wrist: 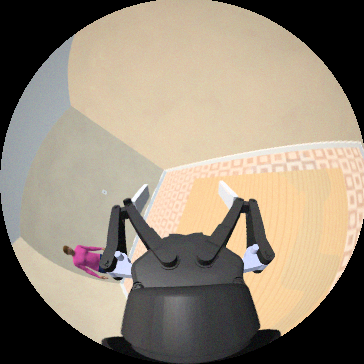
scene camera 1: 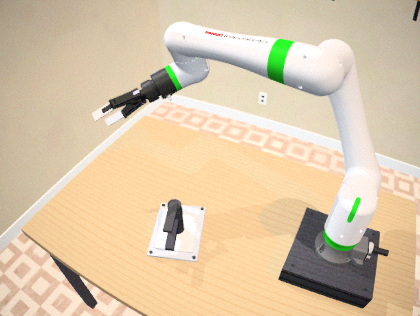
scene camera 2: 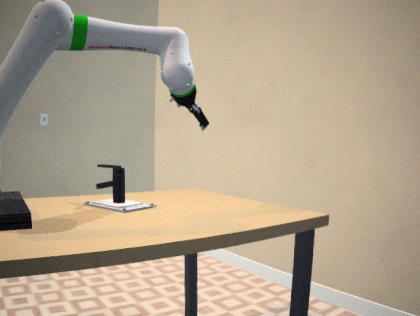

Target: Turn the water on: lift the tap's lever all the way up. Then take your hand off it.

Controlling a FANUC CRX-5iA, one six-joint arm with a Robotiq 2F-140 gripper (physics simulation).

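Frame: origin at the arm's base, x ahead, y left, z up, level; centimetres.
Where they show: gripper, fingertip midpoint: [wrist: 183, 188] [scene camera 1: 100, 120] [scene camera 2: 192, 116]; arm's base at its link origin: [scene camera 1: 334, 247].
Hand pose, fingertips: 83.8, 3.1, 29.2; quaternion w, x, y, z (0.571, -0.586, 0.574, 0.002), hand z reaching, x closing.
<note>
Things, the pixels of their top centre, and the offset from my fingertips, as dx, dy, dz. "spot": a spot on its surface instead. Level surfaces: height alone.
- black tap at a spot on its surface: [scene camera 1: 180, 224] spot: -32.3, +7.2, -28.7
- white plate at its top centre: [scene camera 1: 177, 229] [scene camera 2: 119, 203] -30.2, +6.1, -33.9
- spout at its top centre: [scene camera 1: 171, 230] [scene camera 2: 107, 179] -32.3, +12.8, -25.2
- wooden table at its surface level: dz -35.1
A black tap [scene camera 1: 180, 224] [scene camera 2: 119, 186] stands upright on a white plate [scene camera 1: 196, 240] [scene camera 2: 142, 205] on the table. Its flat lever [scene camera 1: 171, 218] [scene camera 2: 108, 166] sits on top, about level, with its free end very slightly raised in the scene camera 2 view. The spout [scene camera 1: 170, 242] [scene camera 2: 104, 185] sticks out below the lever on the same side. The tap does not show in the wrist view. My gripper [scene camera 1: 107, 118] [scene camera 2: 204, 128] [wrist: 183, 188] is open, with its fingers wide apart and nothing between them. It is high above the table, well away from the tap and not touching the lever.
The wooden table [scene camera 1: 115, 220] [scene camera 2: 240, 220] [wrist: 300, 215] carries the tap plate and the arm's black base block [scene camera 1: 320, 280] [scene camera 2: 15, 210]. Walls stand beyond the table. A person in a pink top [wrist: 87, 259] shows at the lower left of the wrist view.
</note>
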